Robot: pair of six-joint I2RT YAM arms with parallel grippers.
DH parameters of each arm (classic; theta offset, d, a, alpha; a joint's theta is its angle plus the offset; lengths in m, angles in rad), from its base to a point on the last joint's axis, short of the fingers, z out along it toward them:
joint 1: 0 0.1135 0.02 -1.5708
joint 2: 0 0 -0.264 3.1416
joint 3: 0.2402 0 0.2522 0
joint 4: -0.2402 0 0.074 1.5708
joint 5: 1.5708 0 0 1.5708
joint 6: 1.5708 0.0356 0 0
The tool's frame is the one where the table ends.
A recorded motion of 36 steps. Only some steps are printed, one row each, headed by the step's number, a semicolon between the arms.
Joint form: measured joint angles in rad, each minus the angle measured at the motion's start. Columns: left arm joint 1, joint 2, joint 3, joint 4, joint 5, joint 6; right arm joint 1, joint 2, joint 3, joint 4, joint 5, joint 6.
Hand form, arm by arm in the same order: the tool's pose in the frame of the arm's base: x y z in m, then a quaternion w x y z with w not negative. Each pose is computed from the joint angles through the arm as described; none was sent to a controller.
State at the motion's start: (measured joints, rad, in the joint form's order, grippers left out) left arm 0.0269 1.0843 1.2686 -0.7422 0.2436 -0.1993; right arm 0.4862 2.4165 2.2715 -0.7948 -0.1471 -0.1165
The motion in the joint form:
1: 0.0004 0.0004 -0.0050 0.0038 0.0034 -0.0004; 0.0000 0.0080 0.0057 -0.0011 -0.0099 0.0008
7: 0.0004 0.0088 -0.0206 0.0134 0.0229 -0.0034; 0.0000 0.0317 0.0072 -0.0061 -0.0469 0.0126
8: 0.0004 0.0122 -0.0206 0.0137 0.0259 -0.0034; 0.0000 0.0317 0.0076 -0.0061 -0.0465 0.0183
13: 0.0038 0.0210 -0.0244 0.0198 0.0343 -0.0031; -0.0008 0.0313 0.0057 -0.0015 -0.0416 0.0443
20: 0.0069 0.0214 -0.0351 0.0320 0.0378 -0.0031; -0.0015 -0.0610 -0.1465 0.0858 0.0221 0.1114
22: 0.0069 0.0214 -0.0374 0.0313 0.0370 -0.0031; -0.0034 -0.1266 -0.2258 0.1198 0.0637 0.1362
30: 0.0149 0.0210 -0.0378 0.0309 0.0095 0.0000; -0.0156 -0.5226 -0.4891 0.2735 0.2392 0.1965
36: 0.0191 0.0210 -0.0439 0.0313 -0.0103 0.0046; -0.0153 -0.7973 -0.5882 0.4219 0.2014 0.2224
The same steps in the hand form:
1: 0.2192 -0.0027 0.3920 0.46962 -0.03904 0.86937 -0.14876; 0.4697 0.2545 0.2220 0.28872 -0.30420 0.89845 0.12999
7: 0.2226 -0.0033 0.3862 0.46178 -0.03679 0.87208 -0.15775; 0.4708 0.2566 0.2102 0.27138 -0.30387 0.90138 0.14674
8: 0.2235 -0.0034 0.3856 0.46022 -0.03633 0.87269 -0.15902; 0.4708 0.2566 0.2103 0.27120 -0.30125 0.90221 0.14736
13: 0.2263 -0.0028 0.3831 0.45709 -0.03623 0.87384 -0.16176; 0.4714 0.2562 0.2102 0.27131 -0.28851 0.90610 0.14876
20: 0.2275 -0.0022 0.3807 0.45758 -0.03664 0.87342 -0.16256; 0.4609 0.2477 0.2145 0.28686 -0.24884 0.91573 0.13126
22: 0.2275 -0.0022 0.3799 0.45632 -0.03710 0.87412 -0.16221; 0.4525 0.2406 0.2241 0.29993 -0.23021 0.91825 0.11775
30: 0.2276 0.0006 0.3796 0.45885 -0.04587 0.87494 -0.14777; 0.3956 0.1976 0.3315 0.44568 -0.15251 0.87817 0.08322
36: 0.2279 0.0022 0.3776 0.45820 -0.05088 0.87673 -0.13713; 0.3375 0.1697 0.4195 0.57161 -0.13073 0.79664 0.14671

